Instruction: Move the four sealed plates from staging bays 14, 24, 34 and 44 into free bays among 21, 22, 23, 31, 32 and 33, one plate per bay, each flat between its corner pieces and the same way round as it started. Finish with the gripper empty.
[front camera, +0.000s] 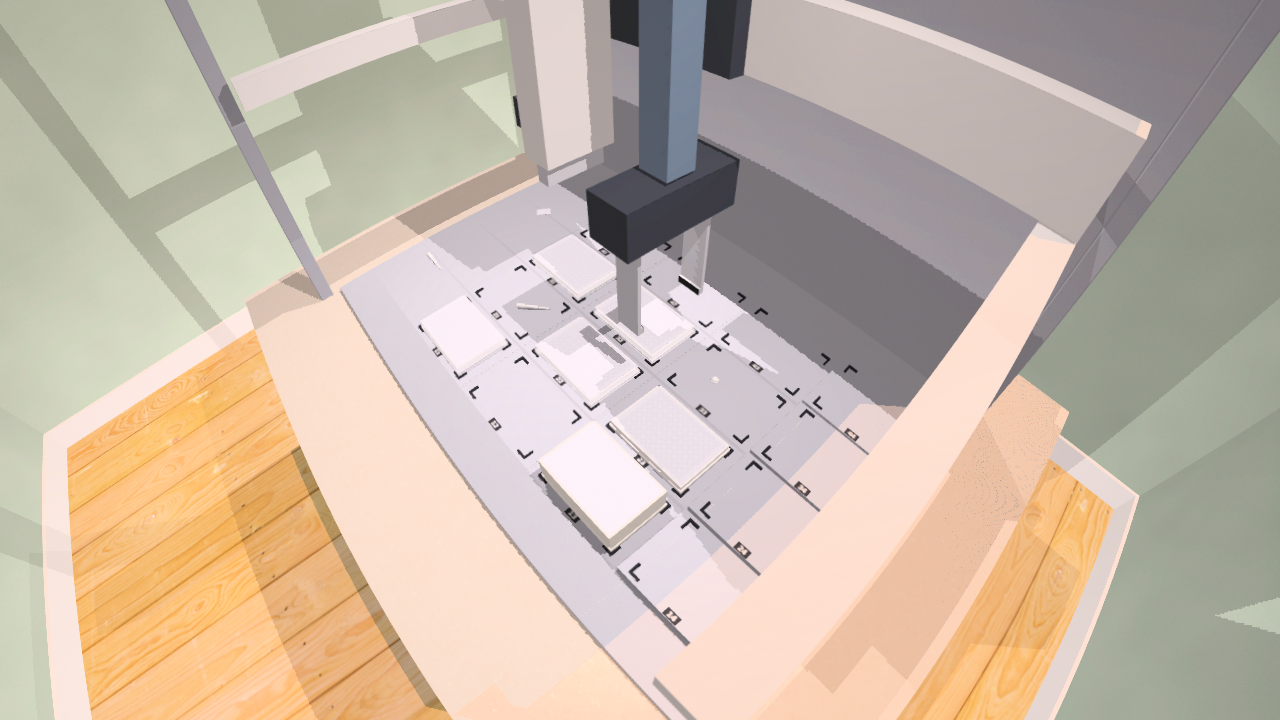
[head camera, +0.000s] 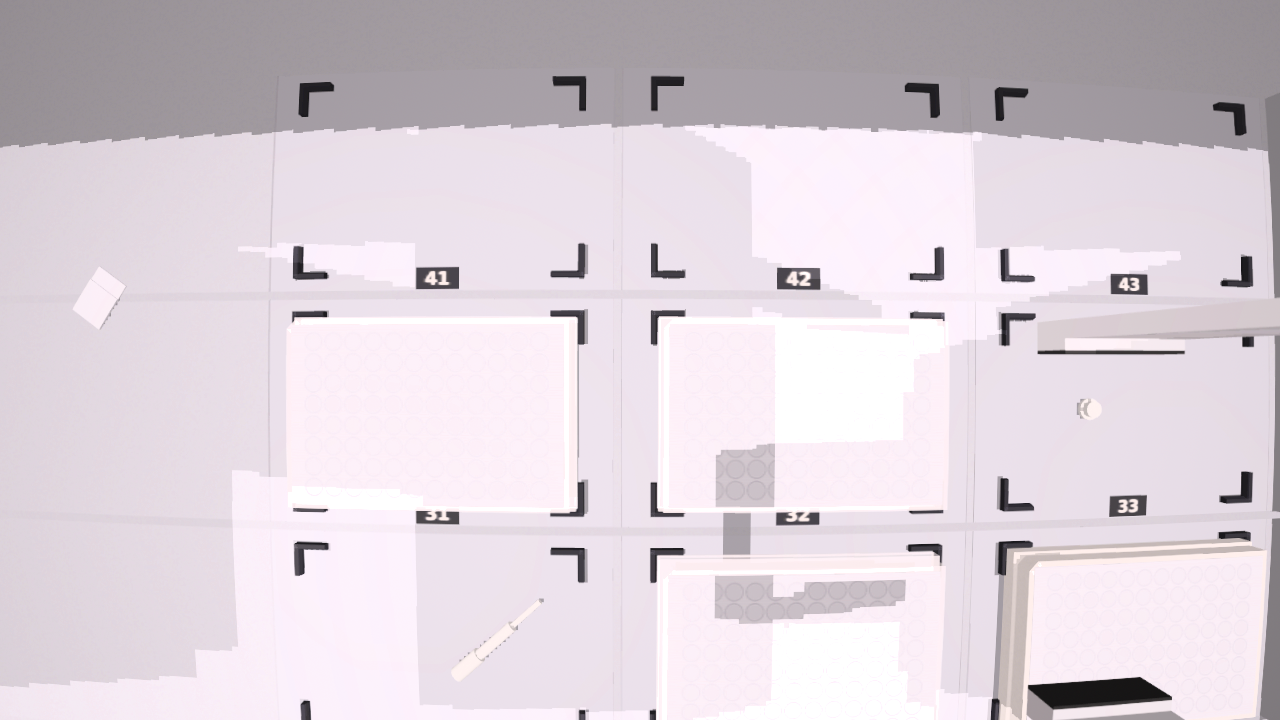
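Four pale sealed plates show flat between corner pieces: one in bay 31, one in bay 32, one in bay 22, and one in bay 23. In the front view no plate stands in bays 14, 24, 34 or 44. My gripper is open and empty, its jaws wide apart. In the head view they appear over bays 33 and 23, above the deck. One jaw hides part of the bay 32 plate in the front view.
A pen-like tool lies in bay 21, and a small cap in bay 33. A plate sits in bay 11, a taller block in bay 13. The pipetting stage stands behind.
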